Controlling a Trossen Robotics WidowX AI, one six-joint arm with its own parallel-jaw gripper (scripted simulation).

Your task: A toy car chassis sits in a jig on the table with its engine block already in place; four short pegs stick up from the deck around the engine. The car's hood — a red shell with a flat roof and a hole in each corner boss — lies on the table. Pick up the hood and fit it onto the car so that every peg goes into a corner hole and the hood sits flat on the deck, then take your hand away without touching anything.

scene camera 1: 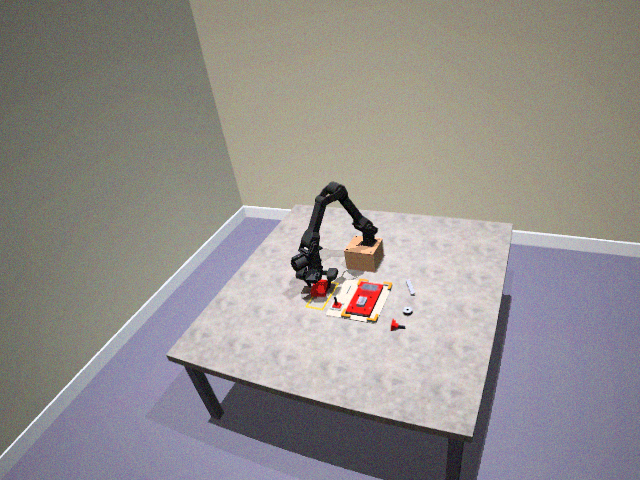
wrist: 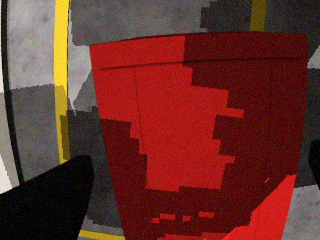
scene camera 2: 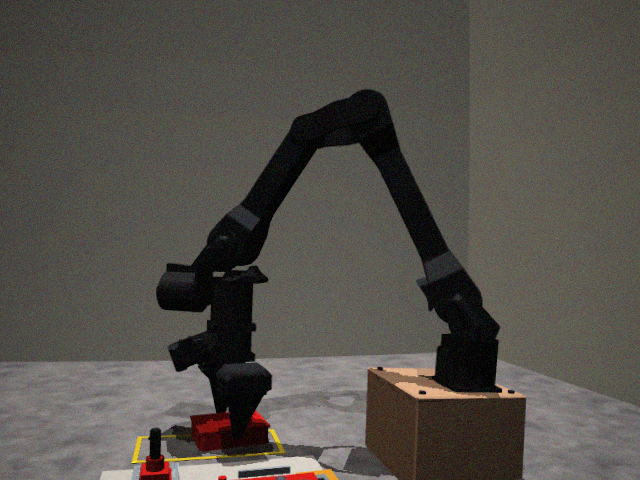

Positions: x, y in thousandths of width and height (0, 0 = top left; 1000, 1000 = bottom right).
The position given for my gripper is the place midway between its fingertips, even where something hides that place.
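Observation:
There's a red hood (wrist: 642, 535) that I can see here. As for my gripper (scene camera 2: 357, 889), it's open and it's holding nothing, and the wrist view has the gripper (wrist: 642, 669) in it as well.

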